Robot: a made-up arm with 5 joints. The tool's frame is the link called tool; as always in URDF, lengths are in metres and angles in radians.
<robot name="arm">
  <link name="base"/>
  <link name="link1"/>
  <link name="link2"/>
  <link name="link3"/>
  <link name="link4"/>
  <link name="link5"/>
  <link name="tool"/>
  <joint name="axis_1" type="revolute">
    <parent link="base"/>
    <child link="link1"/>
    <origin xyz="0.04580 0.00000 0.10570" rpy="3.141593 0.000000 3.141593"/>
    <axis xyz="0 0 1"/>
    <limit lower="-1.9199" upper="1.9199" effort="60" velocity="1.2"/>
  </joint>
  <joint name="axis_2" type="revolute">
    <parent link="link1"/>
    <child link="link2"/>
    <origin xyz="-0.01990 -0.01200 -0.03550" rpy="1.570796 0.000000 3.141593"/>
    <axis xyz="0 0 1"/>
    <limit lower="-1.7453" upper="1.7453" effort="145" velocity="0.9"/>
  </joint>
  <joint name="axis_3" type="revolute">
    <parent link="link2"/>
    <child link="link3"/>
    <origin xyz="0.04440 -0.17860 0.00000" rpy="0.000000 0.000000 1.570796"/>
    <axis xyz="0 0 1"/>
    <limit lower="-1.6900" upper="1.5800" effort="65" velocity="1.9"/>
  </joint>
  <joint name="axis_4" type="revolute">
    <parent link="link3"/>
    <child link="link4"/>
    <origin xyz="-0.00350 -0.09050 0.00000" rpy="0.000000 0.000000 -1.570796"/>
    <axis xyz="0 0 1"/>
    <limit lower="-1.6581" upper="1.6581" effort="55" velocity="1.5"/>
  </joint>
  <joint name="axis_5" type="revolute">
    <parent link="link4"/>
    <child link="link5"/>
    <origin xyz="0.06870 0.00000 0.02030" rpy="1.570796 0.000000 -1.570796"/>
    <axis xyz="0 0 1"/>
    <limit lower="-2.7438" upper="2.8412" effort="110" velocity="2.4"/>
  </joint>
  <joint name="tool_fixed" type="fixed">
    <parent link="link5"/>
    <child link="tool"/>
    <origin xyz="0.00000 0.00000 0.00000" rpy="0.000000 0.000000 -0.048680"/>
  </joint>
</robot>
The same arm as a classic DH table. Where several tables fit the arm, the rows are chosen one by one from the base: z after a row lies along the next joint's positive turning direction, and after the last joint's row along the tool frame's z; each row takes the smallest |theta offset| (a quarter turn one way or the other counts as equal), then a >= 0, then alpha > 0; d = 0 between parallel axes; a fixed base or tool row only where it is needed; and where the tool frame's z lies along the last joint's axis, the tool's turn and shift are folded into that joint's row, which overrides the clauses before.
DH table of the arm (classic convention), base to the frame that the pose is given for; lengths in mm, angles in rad. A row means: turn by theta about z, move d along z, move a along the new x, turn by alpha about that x. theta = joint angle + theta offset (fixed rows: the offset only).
base (fixed): theta0 0, d 0, a 45.8, alpha 3.1416
axis_1: theta0 0, d -141.2, a 19.9, alpha 1.5708
axis_2: theta0 -1.3271, d 0, a 184, alpha 0
axis_3: theta0 1.2885, d 0, a 90.6, alpha 0
axis_4: theta0 -1.5321, d 8.3, a 0, alpha 1.5708
axis_5: theta0 -0.0487, d -68.7, a 0, alpha 0
Joint limits (rad, base to tool): -1.9199..1.9199 -1.7453..1.7453 -1.69..1.58 -1.6581..1.6581 -2.7438..2.8412

